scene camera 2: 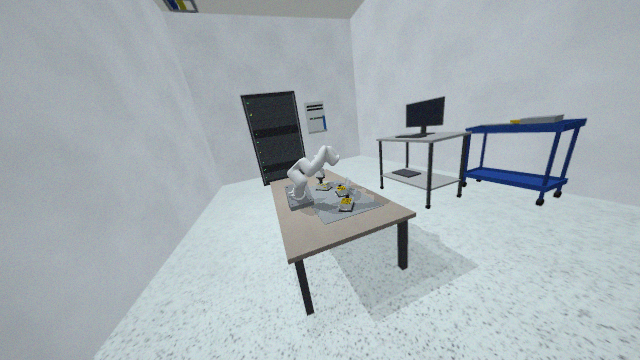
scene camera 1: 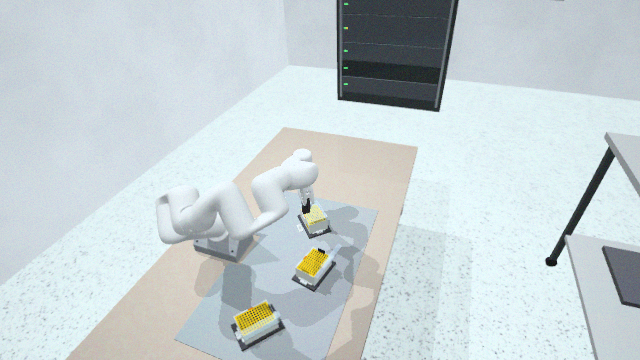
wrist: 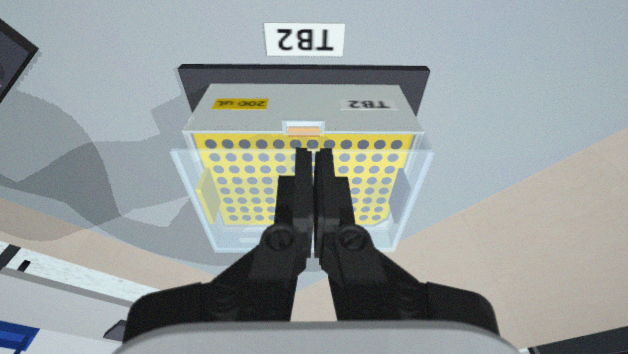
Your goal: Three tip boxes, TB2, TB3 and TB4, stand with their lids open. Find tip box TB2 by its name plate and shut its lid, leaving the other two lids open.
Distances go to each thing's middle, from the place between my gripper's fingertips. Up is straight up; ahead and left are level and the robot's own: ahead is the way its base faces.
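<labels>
As for the name plate (wrist: 282, 38), my gripper is 20 mm past it, 30 mm to the left of it and 80 mm above it.
</labels>
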